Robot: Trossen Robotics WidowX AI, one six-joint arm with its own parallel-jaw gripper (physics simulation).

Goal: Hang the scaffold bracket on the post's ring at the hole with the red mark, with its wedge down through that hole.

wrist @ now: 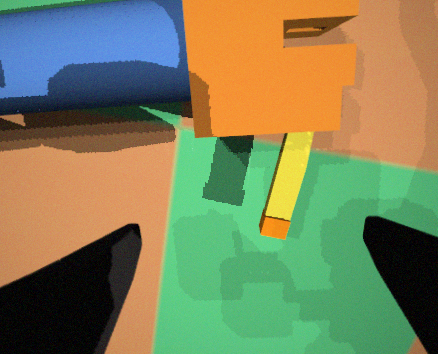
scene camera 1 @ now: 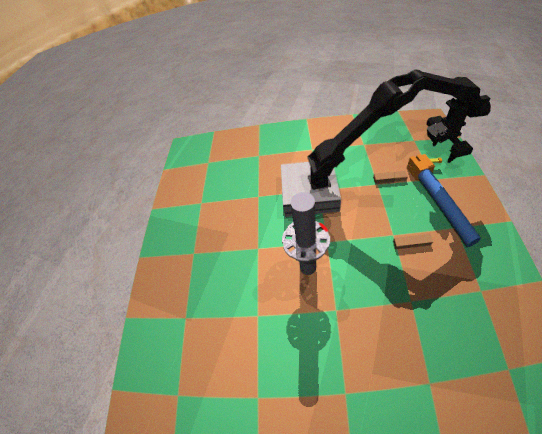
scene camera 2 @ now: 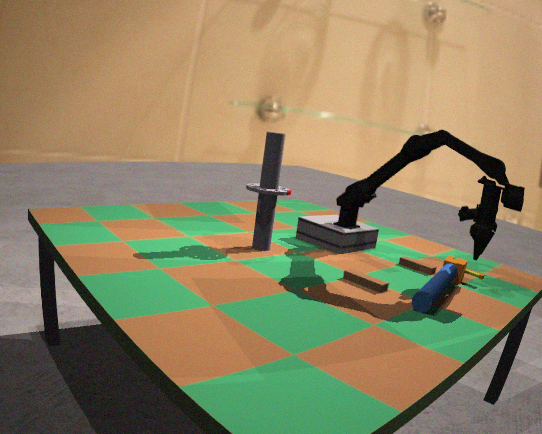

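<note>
The scaffold bracket lies on the checkered table, its orange head (scene camera 1: 421,165) (scene camera 2: 454,270) (wrist: 265,75) joined to a thick blue tube (scene camera 1: 452,210) (scene camera 2: 435,290) (wrist: 110,40). A yellow wedge (scene camera 1: 436,160) (scene camera 2: 474,273) (wrist: 291,175) with an orange end sticks out sideways from the head. My gripper (scene camera 1: 443,151) (scene camera 2: 476,257) (wrist: 251,230) is open and empty above the wedge side of the head; in the wrist view the wedge's end shows between the fingertips. The grey post (scene camera 1: 304,220) (scene camera 2: 271,165) stands upright with a holed ring (scene camera 1: 325,244) (scene camera 2: 254,188) around it. A red mark (scene camera 1: 324,227) (scene camera 2: 289,192) is on the ring's rim, on the robot base's side.
Two low brown blocks (scene camera 1: 391,178) (scene camera 1: 413,243) (scene camera 2: 417,265) (scene camera 2: 365,282) lie beside the bracket, on the side towards the post. The grey robot base (scene camera 1: 295,182) (scene camera 2: 320,232) stands behind the post in scene camera 1. The arm's shadow falls across the table between post and bracket.
</note>
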